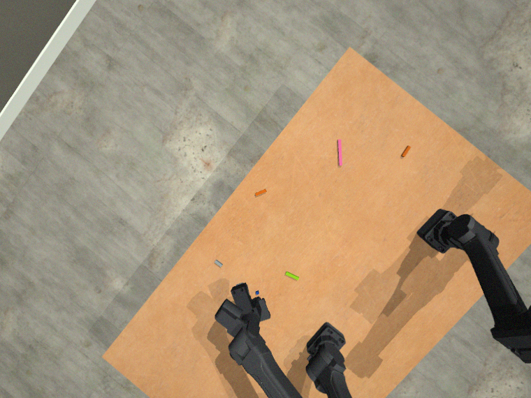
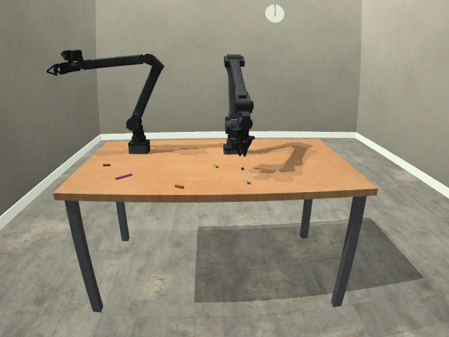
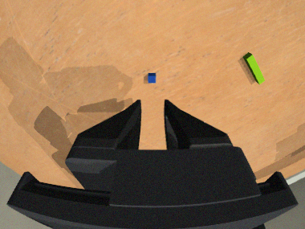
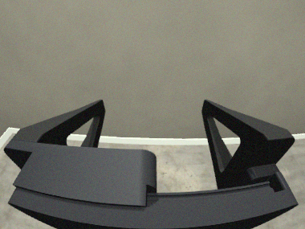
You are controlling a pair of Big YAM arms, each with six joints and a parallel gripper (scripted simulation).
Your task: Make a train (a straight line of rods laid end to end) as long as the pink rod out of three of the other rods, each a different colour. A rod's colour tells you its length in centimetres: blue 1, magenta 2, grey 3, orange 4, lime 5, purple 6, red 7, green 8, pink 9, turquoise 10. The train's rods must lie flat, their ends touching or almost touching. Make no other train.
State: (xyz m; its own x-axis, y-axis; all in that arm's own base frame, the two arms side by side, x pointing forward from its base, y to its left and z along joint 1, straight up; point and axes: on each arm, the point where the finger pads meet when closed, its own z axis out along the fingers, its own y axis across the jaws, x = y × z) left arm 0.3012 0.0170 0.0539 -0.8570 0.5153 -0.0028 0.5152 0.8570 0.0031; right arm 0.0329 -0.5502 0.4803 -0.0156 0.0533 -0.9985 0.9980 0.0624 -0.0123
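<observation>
Right now the blue rod is 7 cm below my left hand. Round my left hand: pink rod (12 cm ahead, 57 cm to the right, 7 cm below); lime rod (5 cm behind, 13 cm to the right, 7 cm below); grey rod (18 cm ahead, 2 cm to the left, 7 cm below).
</observation>
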